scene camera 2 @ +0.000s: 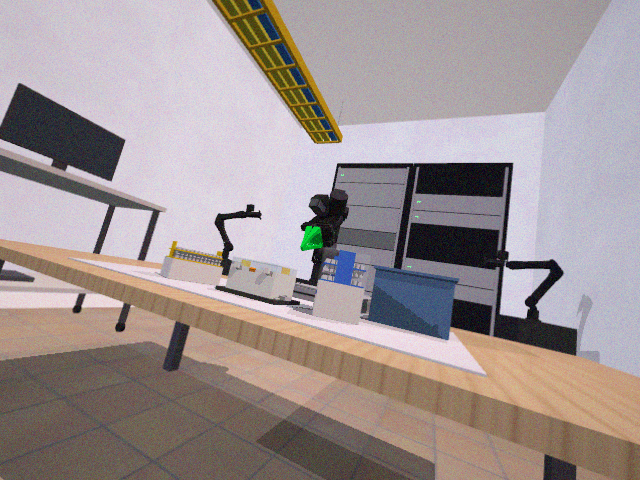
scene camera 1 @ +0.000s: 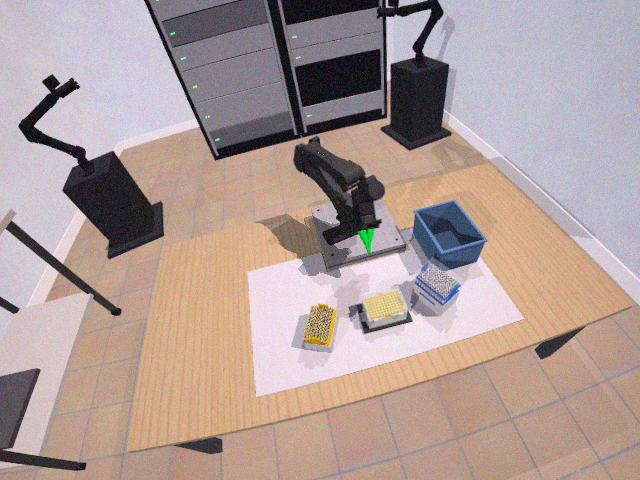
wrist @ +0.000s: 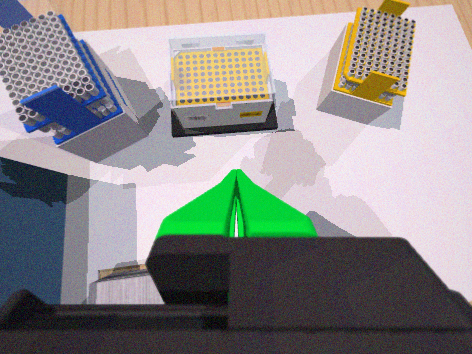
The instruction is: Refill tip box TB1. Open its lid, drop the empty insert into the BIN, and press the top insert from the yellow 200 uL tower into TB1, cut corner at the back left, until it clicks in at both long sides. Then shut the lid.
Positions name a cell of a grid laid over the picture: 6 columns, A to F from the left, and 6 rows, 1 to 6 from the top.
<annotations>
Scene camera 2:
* my gripper: C4
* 200 uL tower: D4
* blue bin: D4
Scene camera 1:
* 200 uL tower: E4
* clear lid: D4
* blue bin: E3
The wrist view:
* my gripper: D4
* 200 uL tower: A2
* clear lid: C2
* blue bin: A4
</annotations>
